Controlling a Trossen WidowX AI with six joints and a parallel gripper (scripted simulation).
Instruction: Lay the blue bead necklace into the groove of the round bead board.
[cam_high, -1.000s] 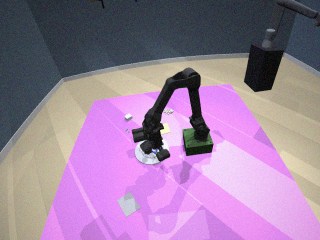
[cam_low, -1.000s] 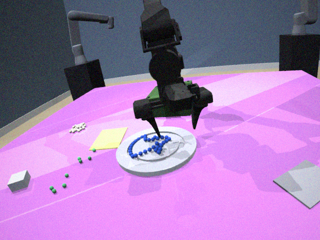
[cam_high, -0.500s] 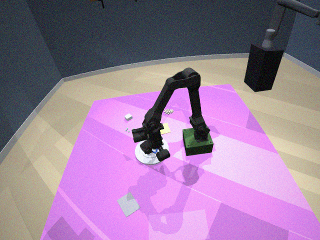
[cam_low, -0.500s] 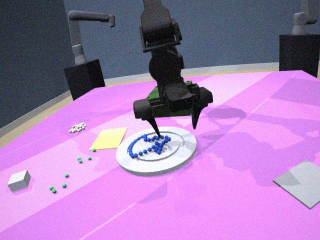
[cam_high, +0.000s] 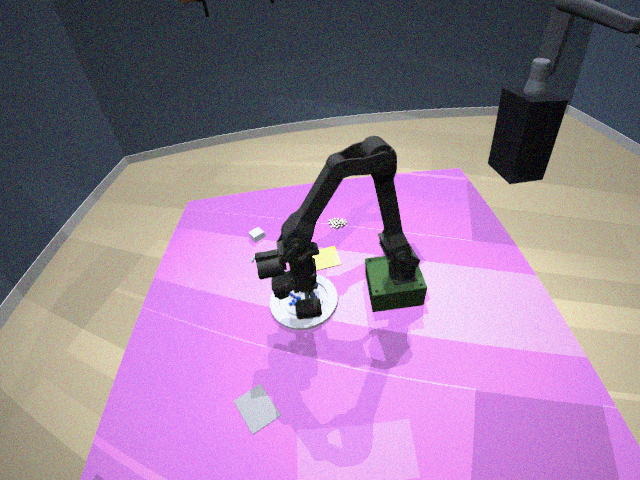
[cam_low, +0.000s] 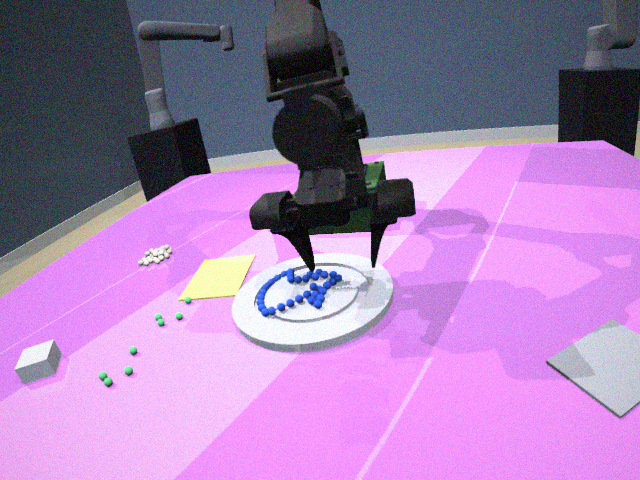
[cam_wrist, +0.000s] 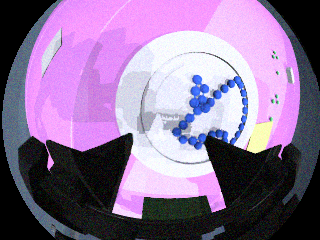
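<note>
The round white bead board lies 4 cm to the right of my gripper tip, 2 cm below it and 2 cm ahead of it. From my gripper tip the other things lie so: yellow sheet 20 cm to the right, 5 cm behind, 3 cm below; grey tile 26 cm to the left, 16 cm ahead, 3 cm below; cube 37 cm to the right, 17 cm ahead, 2 cm below.
</note>
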